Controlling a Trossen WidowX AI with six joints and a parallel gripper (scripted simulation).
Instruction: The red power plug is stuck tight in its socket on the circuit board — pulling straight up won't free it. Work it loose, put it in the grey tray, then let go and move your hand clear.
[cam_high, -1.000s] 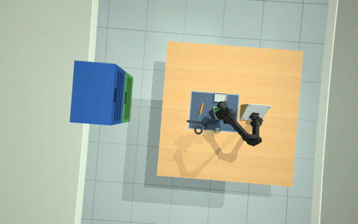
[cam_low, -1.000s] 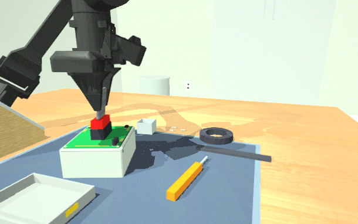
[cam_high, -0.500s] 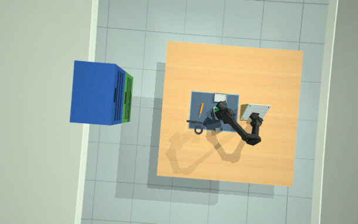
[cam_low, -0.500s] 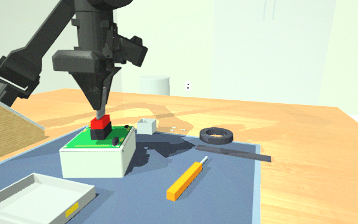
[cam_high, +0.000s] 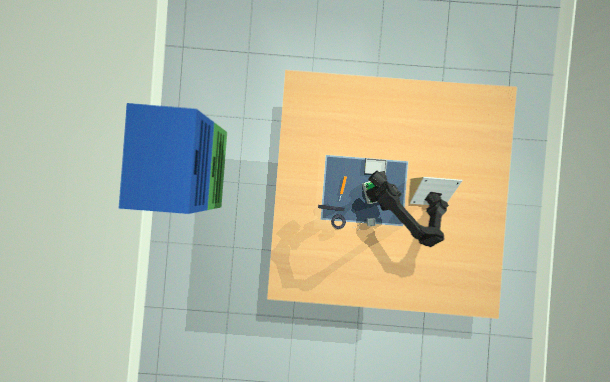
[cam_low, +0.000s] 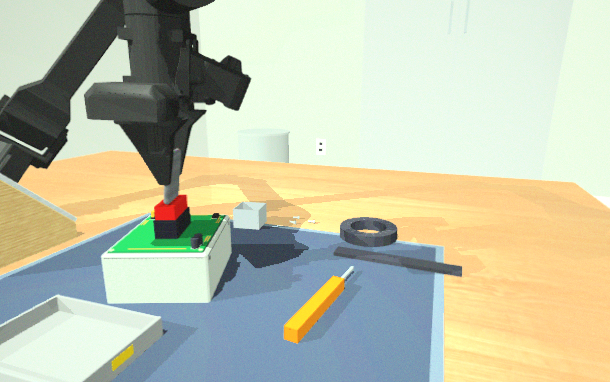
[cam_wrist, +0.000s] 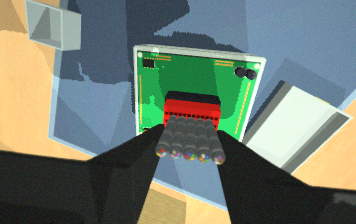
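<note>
Now: gripper tip 3 cm above the red power plug. The rest, counted from my gripper tip: blue mat 11 cm below, 5 cm ahead; dark flat bar 22 cm ahead, 13 cm to the left, 11 cm below.
</note>
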